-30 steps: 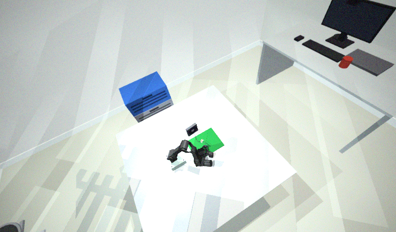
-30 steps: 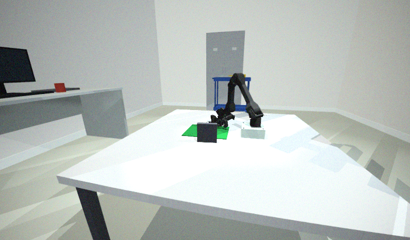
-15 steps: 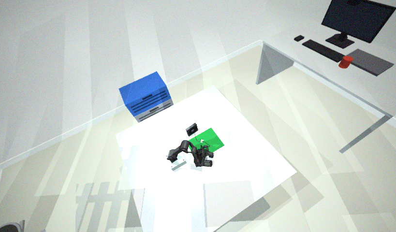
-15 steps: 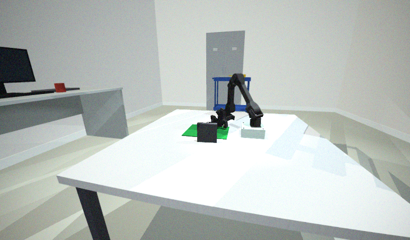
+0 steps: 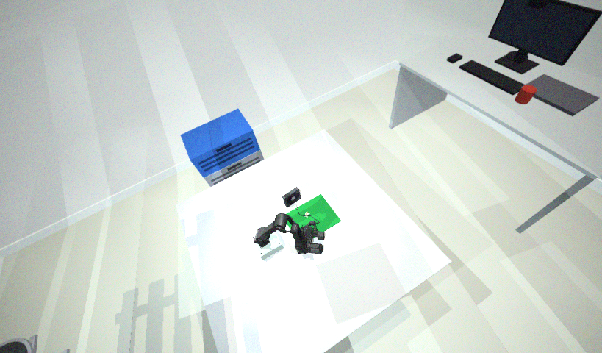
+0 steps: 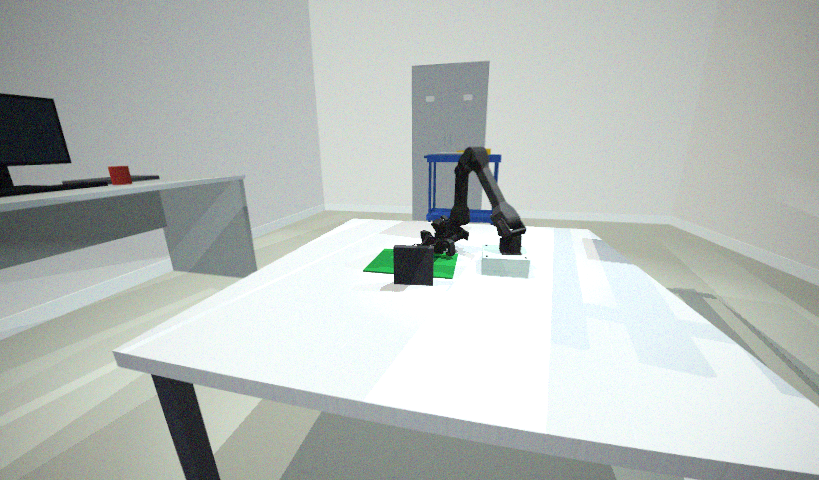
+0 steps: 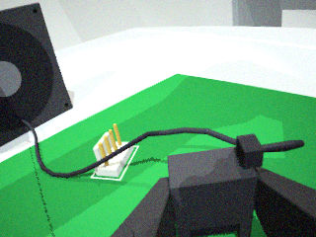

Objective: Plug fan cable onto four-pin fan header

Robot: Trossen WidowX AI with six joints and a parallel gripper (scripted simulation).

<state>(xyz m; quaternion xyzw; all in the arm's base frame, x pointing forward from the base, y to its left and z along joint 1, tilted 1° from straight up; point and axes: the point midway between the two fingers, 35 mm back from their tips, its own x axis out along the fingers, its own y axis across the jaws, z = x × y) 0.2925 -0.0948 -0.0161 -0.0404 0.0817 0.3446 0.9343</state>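
Right now the dark grey plug is 1 cm below my gripper tip. The rest, counted from my gripper tip: green board (2 cm ahead, 4 cm to the left, 5 cm below); then black fan (1 cm behind, 21 cm to the left, 3 cm above); then four-pin fan header (1 cm ahead, 8 cm to the left, 3 cm below).
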